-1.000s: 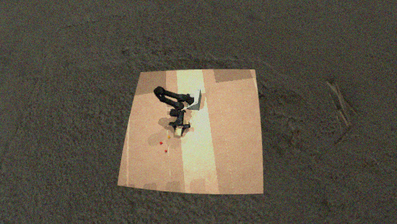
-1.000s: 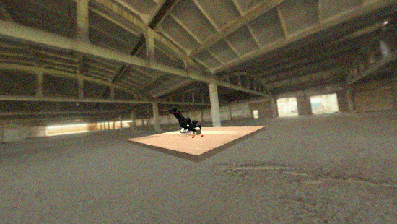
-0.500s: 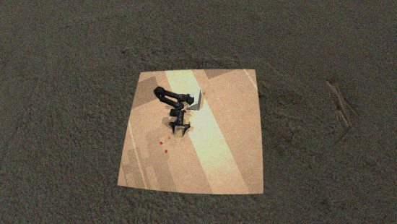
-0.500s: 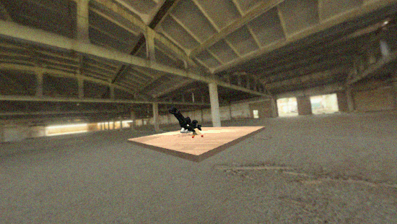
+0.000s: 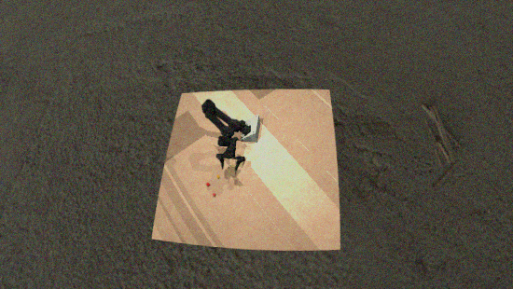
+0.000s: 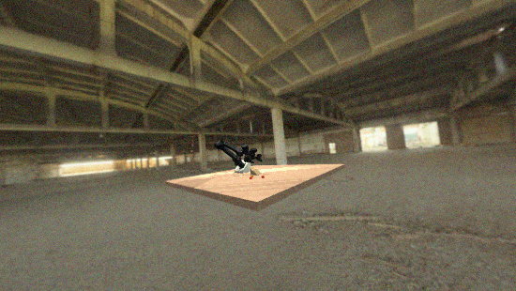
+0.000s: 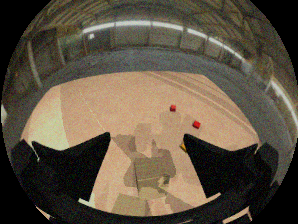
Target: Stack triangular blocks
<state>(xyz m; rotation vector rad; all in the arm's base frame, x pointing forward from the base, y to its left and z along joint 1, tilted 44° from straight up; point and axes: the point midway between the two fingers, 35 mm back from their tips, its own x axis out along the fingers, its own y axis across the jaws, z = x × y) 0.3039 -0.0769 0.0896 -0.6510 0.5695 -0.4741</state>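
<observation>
Now: gripper tip 5 cm past the tan triangular block and 9 cm above it.
</observation>
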